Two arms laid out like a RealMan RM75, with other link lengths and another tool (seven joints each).
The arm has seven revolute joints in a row. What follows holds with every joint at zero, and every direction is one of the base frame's. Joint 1 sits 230.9 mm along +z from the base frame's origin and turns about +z. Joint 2 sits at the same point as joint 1 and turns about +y. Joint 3 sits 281.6 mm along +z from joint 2 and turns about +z. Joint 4 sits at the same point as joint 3 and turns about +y. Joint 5 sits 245.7 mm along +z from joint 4 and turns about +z. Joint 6 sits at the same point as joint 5 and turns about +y. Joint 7 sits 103.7 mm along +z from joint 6 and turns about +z. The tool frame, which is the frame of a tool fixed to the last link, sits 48.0 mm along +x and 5.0 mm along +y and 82.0 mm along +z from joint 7; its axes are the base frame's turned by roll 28.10, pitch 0.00 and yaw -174.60 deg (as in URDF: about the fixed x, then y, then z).
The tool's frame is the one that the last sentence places.
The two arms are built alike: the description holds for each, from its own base.
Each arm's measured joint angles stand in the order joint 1, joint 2, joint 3, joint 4, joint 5, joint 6, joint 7.
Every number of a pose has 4 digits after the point.
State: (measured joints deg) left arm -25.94 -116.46 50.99 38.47 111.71 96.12 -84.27; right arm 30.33 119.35 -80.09 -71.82 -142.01 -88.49 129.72
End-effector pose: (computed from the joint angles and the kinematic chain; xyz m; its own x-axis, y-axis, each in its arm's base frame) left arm -0.2545 0.3554 -0.0423 -0.8357 -0.3529 -0.4208 -0.1521 0.8850 -0.4401; right arm 0.2731 0.3519 -0.0711 -0.7743 0.5836 -0.2449 0.6296 0.7495 -0.2045
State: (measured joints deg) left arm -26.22 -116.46 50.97 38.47 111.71 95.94 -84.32; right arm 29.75 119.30 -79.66 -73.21 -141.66 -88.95 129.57
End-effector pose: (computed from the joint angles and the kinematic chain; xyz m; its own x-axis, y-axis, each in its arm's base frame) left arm -0.2531 0.3572 -0.0423 -0.8372 -0.3497 -0.4205 -0.1503 0.8864 -0.4378; right arm 0.2714 0.3517 -0.0673 -0.7803 0.5806 -0.2325 0.6228 0.7555 -0.2035
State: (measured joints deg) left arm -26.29 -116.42 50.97 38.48 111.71 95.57 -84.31; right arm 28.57 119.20 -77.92 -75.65 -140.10 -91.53 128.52
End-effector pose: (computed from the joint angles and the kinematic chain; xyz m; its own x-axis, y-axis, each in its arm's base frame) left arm -0.2534 0.3586 -0.0422 -0.8385 -0.3484 -0.4189 -0.1531 0.8885 -0.4325; right arm 0.2686 0.3463 -0.0583 -0.7897 0.5760 -0.2110 0.6128 0.7564 -0.2286
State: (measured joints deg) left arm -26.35 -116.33 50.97 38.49 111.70 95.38 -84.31; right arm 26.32 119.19 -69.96 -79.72 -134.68 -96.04 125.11
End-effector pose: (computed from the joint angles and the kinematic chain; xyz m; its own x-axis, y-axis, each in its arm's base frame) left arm -0.2537 0.3597 -0.0416 -0.8397 -0.3471 -0.4175 -0.1546 0.8900 -0.4290; right arm 0.2637 0.3420 -0.0326 -0.8101 0.5805 -0.0817 0.5782 0.7681 -0.2752
